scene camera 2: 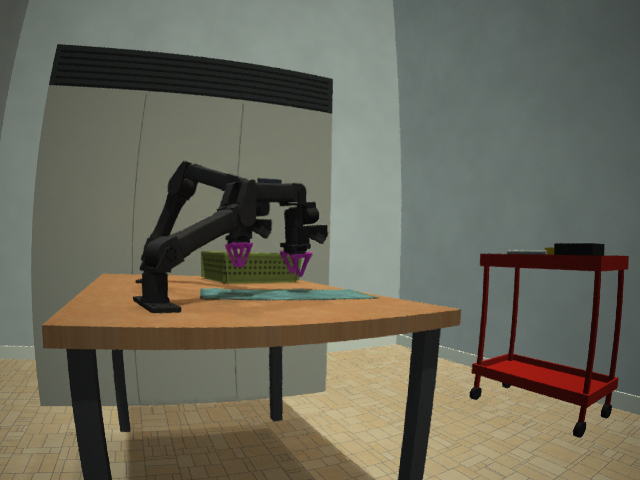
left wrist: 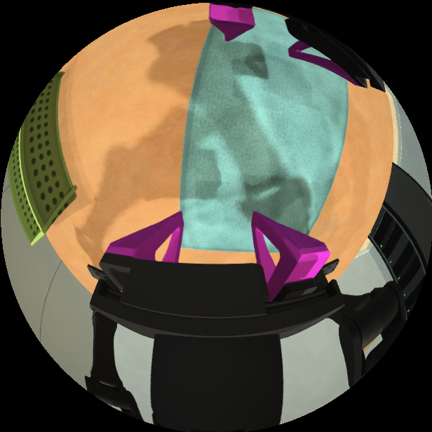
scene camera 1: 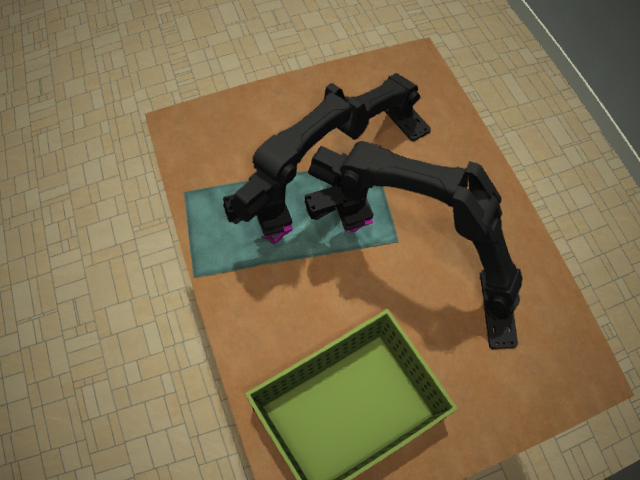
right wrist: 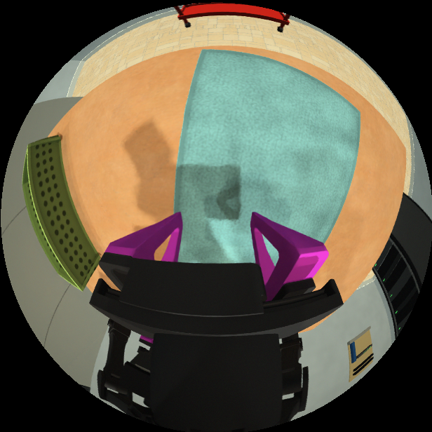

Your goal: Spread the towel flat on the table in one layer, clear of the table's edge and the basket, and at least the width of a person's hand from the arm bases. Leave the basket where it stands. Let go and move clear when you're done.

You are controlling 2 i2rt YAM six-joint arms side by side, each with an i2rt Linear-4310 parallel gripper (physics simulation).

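The teal towel (scene camera 1: 217, 232) (scene camera 2: 330, 294) (left wrist: 320, 125) (right wrist: 280, 110) lies as a long, nearly flat rectangle with faint creases; the frames do not show how many layers it has. In scene camera 1 its lower left corner is very close to the table's left edge. My left gripper (scene camera 1: 358, 226) (scene camera 2: 238, 265) (left wrist: 217, 217) is partly open and empty, above the towel's right part in that view. My right gripper (scene camera 1: 278, 236) (scene camera 2: 297, 273) (right wrist: 216, 217) is partly open and empty, above its middle. The arms hide part of the towel's upper edge there.
The green basket (scene camera 1: 325, 359) (scene camera 2: 258, 267) (left wrist: 42, 145) (right wrist: 60, 210) stands empty on the table (scene camera 1: 258, 330), apart from the towel, at the bottom of scene camera 1. The two arms are close together over the towel. A red cart (scene camera 2: 547, 261) stands on the floor beyond the table.
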